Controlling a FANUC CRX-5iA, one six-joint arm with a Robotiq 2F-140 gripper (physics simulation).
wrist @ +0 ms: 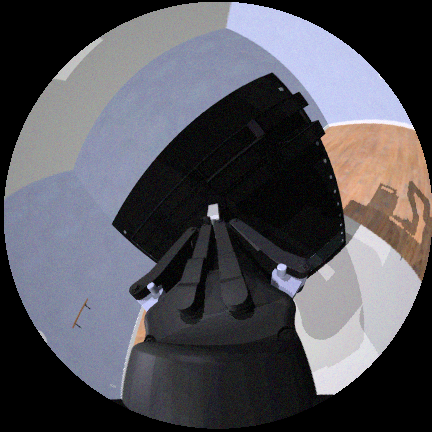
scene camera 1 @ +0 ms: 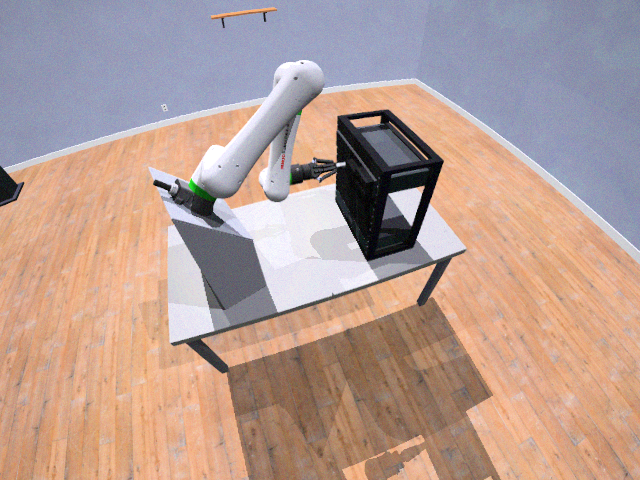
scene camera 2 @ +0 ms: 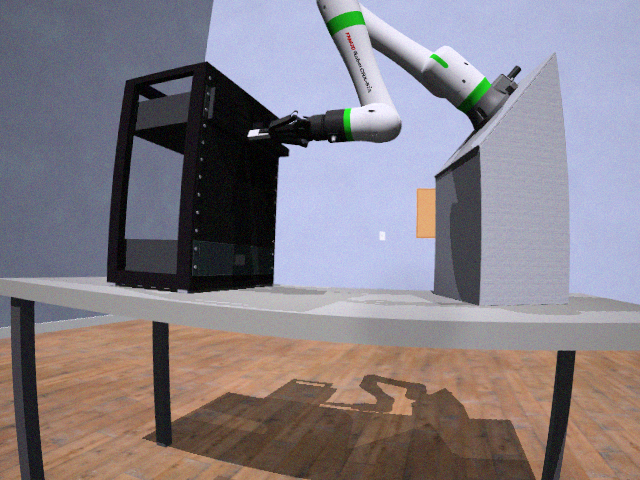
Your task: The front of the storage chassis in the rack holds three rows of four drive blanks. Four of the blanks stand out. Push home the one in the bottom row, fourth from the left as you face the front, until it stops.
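Places are measured from the arm's base along level axes (x ahead, y left, z up), in centimetres.
Pixels of known places: gripper, fingertip midpoint: [wrist: 214, 211] [scene camera 2: 249, 135]; arm's base at its link origin: [scene camera 1: 195, 204] [scene camera 2: 493, 113].
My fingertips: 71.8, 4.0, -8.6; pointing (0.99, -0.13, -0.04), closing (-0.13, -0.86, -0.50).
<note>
Ahead of a thing's pixels: the offset from my fingertips to its top centre, as dx, dy, dz. "spot": to the spot under its first point.
The black rack {+15.7, -5.0, +14.5} [scene camera 1: 377, 217] [scene camera 2: 188, 180] stands on the table and holds the storage chassis [scene camera 1: 390, 145] [scene camera 2: 162, 111] in its upper part. The chassis front is very dark. In the wrist view faint row lines show, and a slightly lighter small face {spot: -3.5, -13.3, +6.2} [wrist: 256, 128] stands out of the front. The bottom-row fourth blank cannot be made out clearly. My gripper [scene camera 1: 340, 164] [scene camera 2: 258, 134] [wrist: 214, 211] is shut and empty, its pale fingertips pointing at the rack's front near the chassis's lower part. Whether they touch a blank cannot be told.
Two dark blocks [wrist: 300, 103] [wrist: 316, 131] jut out at one side of the rack front in the wrist view. The light table [scene camera 1: 305, 289] [scene camera 2: 361, 330] carries the rack and the grey slanted arm base [scene camera 1: 227, 263] [scene camera 2: 522, 222].
</note>
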